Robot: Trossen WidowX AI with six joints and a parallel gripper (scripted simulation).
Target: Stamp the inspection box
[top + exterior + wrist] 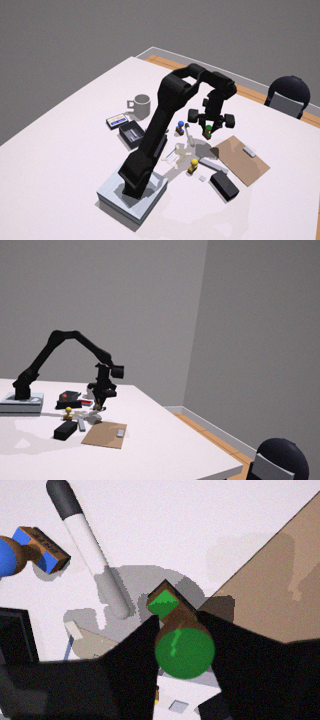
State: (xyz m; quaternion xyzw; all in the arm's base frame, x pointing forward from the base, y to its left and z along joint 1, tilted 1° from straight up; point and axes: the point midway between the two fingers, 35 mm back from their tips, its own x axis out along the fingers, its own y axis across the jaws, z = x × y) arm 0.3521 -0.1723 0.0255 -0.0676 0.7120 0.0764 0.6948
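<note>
Now: the red ink pad 1 cm behind my gripper tip, 22 cm to the left of it and 6 cm below it. The rest, counted from my gripper tip: green-knobbed stamp: right at my gripper tip; marker: 4 cm ahead, 8 cm to the left, 6 cm below; blue-knobbed stamp: 3 cm ahead, 12 cm to the left, 5 cm below.
</note>
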